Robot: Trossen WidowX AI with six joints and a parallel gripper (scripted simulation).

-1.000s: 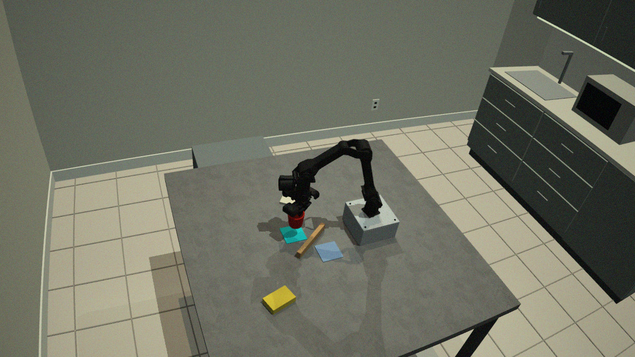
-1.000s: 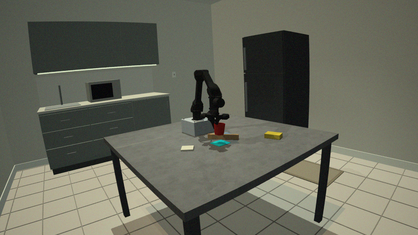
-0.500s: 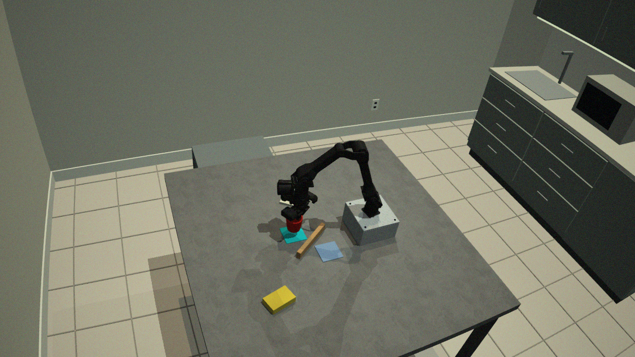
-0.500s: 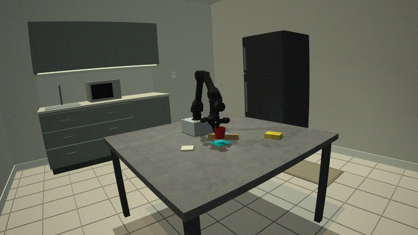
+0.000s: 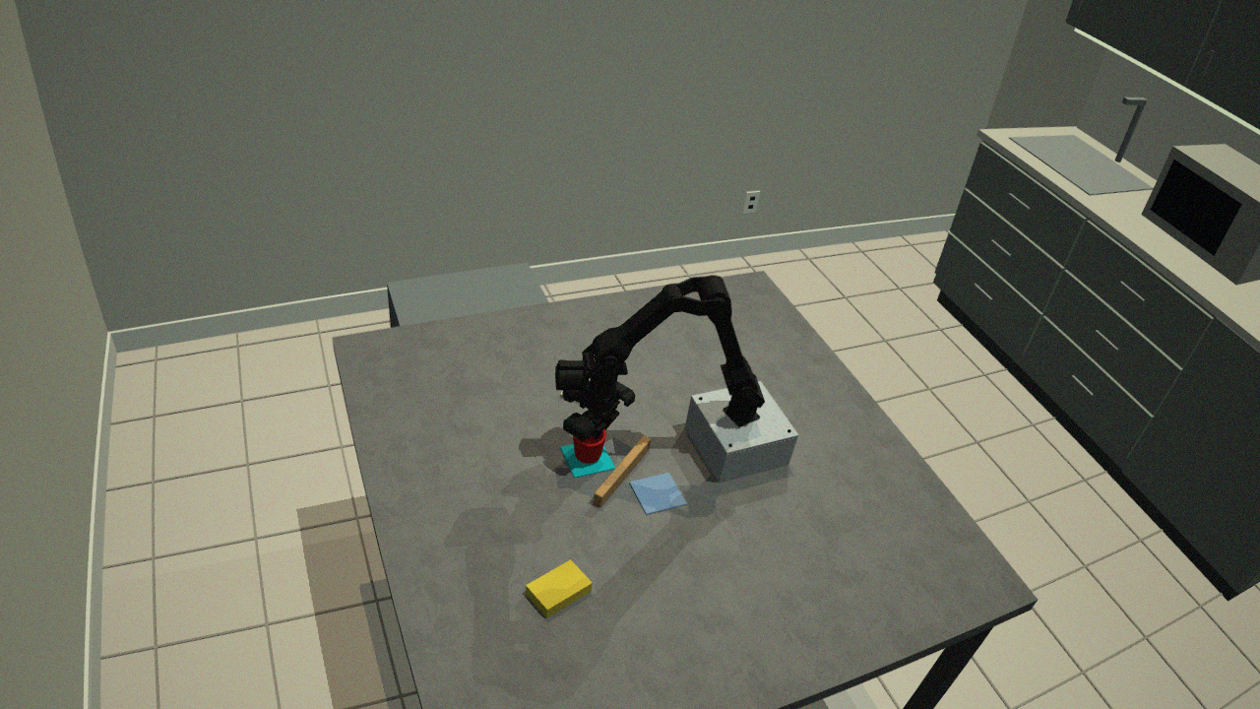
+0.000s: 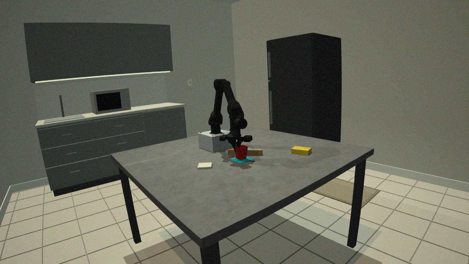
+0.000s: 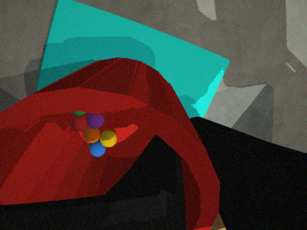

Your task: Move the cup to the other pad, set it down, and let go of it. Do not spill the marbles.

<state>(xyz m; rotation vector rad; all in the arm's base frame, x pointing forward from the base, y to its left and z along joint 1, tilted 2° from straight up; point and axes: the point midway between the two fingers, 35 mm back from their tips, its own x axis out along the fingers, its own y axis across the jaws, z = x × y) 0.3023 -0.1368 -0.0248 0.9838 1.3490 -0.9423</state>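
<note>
Now: the red cup 30 mm ahead of my gripper tip and 10 mm to the left of it. Round my gripper tip: teal pad: 30 mm ahead, 10 mm to the left, 50 mm below; light blue pad: 50 mm behind, 180 mm to the left, 50 mm below; wooden bar: 10 mm behind, 90 mm to the left, 40 mm below.
</note>
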